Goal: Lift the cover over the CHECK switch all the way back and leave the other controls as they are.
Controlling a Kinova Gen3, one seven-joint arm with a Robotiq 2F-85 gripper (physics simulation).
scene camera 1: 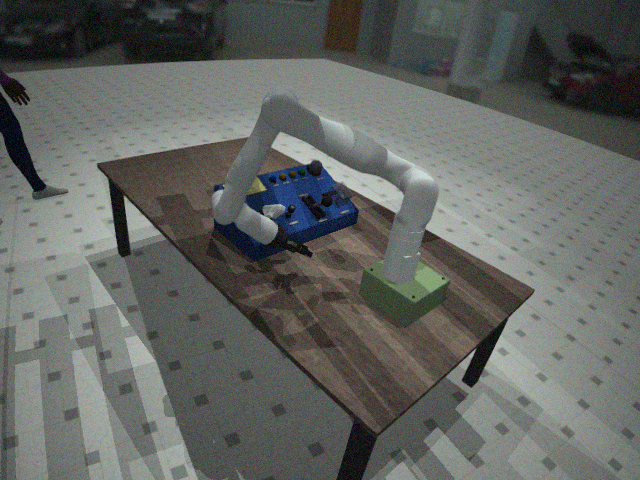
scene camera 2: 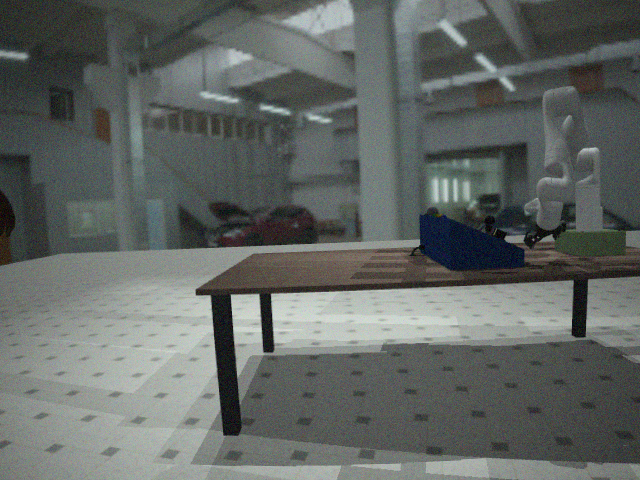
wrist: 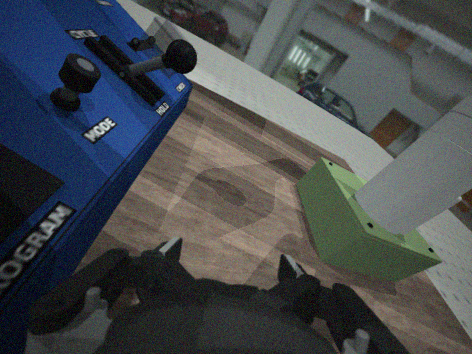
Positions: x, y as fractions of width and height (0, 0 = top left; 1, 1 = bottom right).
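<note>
I can see a black ball-tipped lever (wrist: 0.38, 0.16). My gripper (wrist: 0.49, 0.73) is in sight as well, and it is open and holds nothing.
</note>
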